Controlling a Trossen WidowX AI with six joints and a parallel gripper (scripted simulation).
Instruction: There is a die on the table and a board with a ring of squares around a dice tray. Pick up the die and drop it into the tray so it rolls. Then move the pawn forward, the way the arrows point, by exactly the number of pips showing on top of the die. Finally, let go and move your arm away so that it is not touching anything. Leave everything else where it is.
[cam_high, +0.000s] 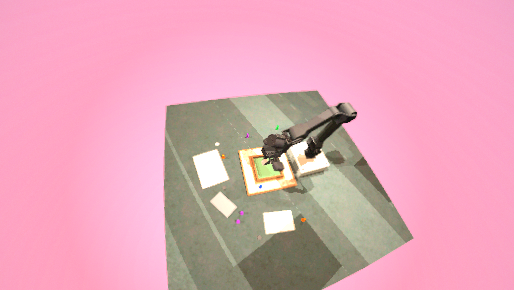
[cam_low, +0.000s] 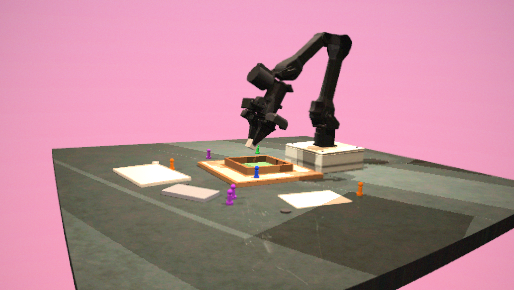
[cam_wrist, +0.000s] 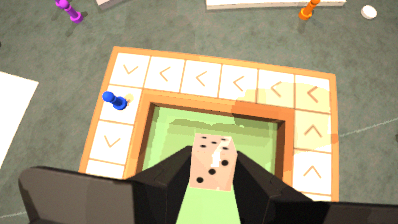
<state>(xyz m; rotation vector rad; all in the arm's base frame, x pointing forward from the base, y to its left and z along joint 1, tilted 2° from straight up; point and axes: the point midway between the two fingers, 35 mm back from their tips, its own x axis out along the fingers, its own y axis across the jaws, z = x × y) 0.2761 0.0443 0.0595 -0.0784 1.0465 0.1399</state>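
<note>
Right now my gripper tip is 11 cm to the right of the blue pawn, 6 cm above it and 3 cm short of it. Also, from my gripper tip: small slab 23 cm ahead, 19 cm to the left, 8 cm below; then white die right at my gripper tip; then dice tray 8 cm below, 3 cm behind, 1 cm to the right.
</note>
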